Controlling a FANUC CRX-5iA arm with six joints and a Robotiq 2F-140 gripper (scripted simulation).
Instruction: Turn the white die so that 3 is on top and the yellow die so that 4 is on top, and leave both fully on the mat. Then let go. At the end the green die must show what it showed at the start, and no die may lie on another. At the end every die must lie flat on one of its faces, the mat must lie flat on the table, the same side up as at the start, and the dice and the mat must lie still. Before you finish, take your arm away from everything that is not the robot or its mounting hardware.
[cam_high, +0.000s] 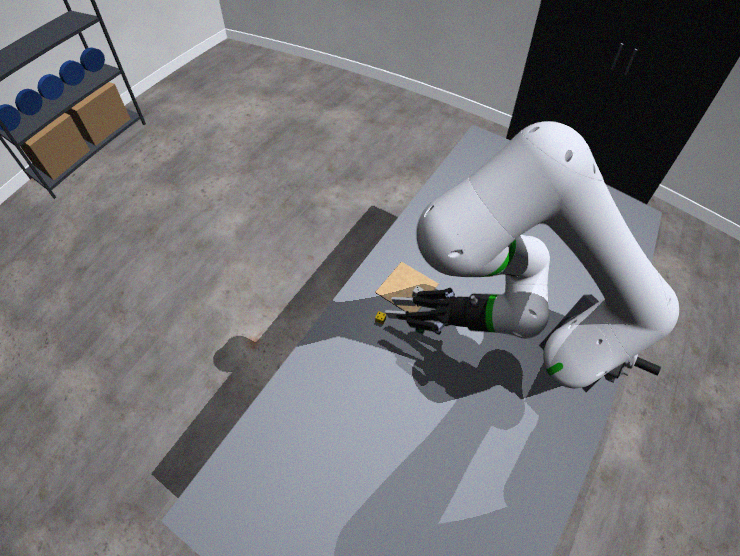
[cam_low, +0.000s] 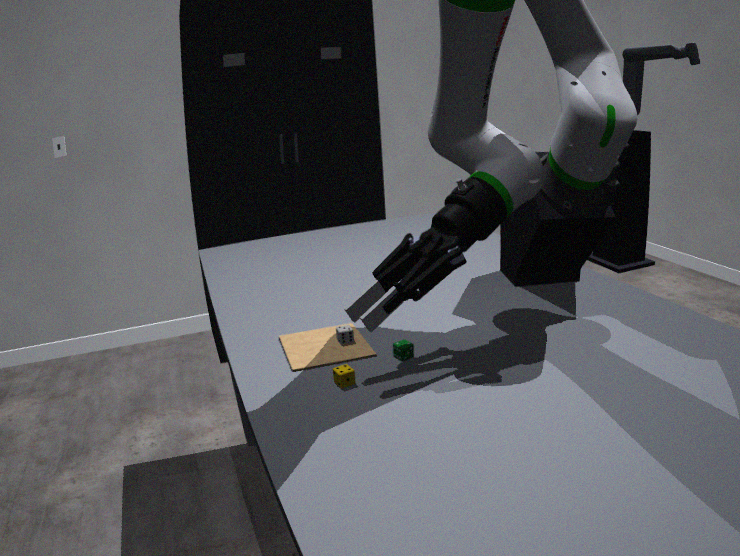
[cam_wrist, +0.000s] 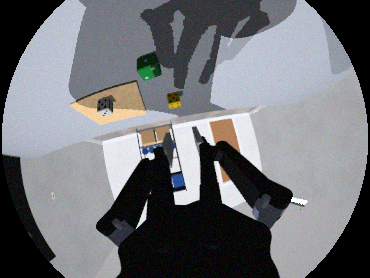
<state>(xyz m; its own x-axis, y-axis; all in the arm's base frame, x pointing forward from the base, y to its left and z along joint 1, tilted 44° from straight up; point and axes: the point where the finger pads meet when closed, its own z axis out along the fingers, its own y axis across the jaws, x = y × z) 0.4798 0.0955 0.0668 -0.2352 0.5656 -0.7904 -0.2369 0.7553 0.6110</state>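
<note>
My gripper is now 100 mm above the yellow die, 60 mm short of it and 10 mm to the right of it. Also, from my hand: white die (120 mm to the right, 100 mm below, 20 mm ahead); tan mat (120 mm to the right, 110 mm below, 50 mm ahead); green die (100 mm below, 60 mm behind, 30 mm to the right).
</note>
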